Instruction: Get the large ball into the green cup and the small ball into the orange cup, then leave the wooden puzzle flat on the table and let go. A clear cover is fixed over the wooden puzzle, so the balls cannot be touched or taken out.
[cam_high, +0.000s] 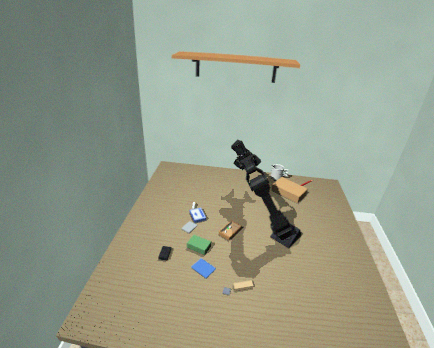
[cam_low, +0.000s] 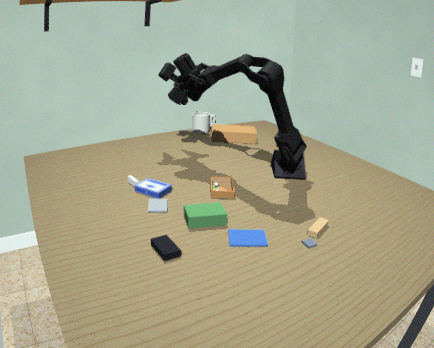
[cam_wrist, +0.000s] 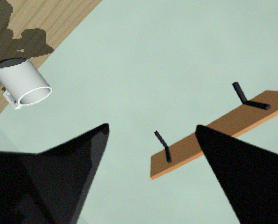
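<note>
Right now the wooden puzzle is 3 cm behind my hand, 40 cm to the left of it and 27 cm below it. Also, from my hand: white mug (20 cm behind, 22 cm to the right, 23 cm below); then large wooden box (30 cm behind, 7 cm to the right, 25 cm below); then blue-white box (17 cm ahead, 35 cm to the left, 26 cm below).
</note>
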